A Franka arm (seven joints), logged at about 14 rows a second.
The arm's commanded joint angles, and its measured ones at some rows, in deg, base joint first. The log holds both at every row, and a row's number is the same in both.
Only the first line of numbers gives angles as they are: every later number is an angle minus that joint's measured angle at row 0.
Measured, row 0:
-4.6 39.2 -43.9 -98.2 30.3 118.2 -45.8
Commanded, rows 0 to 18:
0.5 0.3 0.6 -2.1 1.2 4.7 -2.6
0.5 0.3 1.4 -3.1 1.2 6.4 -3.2
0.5 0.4 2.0 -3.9 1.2 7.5 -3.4
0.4 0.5 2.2 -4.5 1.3 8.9 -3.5
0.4 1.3 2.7 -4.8 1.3 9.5 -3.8
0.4 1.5 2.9 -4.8 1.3 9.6 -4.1
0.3 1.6 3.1 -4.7 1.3 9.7 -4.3
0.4 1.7 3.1 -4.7 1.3 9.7 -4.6
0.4 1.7 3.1 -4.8 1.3 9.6 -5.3
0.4 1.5 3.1 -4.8 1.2 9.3 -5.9
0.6 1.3 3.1 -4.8 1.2 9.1 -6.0
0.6 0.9 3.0 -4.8 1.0 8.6 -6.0
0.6 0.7 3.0 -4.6 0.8 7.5 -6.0
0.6 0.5 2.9 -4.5 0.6 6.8 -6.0
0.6 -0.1 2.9 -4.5 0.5 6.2 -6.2
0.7 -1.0 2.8 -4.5 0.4 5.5 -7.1
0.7 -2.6 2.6 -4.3 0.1 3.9 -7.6
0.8 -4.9 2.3 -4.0 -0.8 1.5 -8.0
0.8 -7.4 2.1 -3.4 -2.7 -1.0 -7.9
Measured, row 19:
0.6 -1.3 2.8 -3.2 -0.5 3.6 -6.8
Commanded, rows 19 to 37:
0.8 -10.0 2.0 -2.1 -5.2 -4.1 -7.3
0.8 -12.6 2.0 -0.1 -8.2 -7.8 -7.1
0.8 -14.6 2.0 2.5 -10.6 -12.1 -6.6
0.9 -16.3 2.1 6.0 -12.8 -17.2 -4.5
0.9 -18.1 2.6 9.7 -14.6 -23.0 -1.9
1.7 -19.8 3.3 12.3 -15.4 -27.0 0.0
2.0 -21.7 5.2 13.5 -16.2 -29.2 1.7
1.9 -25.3 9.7 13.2 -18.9 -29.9 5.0
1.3 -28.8 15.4 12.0 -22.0 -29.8 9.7
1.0 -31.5 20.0 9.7 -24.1 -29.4 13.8
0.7 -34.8 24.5 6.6 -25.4 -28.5 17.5
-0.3 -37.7 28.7 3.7 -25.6 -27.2 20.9
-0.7 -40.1 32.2 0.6 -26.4 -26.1 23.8
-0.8 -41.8 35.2 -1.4 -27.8 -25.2 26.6
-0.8 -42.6 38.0 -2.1 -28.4 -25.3 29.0
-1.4 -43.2 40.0 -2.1 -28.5 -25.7 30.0
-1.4 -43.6 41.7 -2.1 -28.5 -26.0 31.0
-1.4 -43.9 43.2 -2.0 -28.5 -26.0 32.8
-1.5 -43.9 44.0 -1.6 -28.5 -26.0 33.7
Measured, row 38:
-0.1 -42.2 41.8 -0.3 -27.7 -27.0 31.8
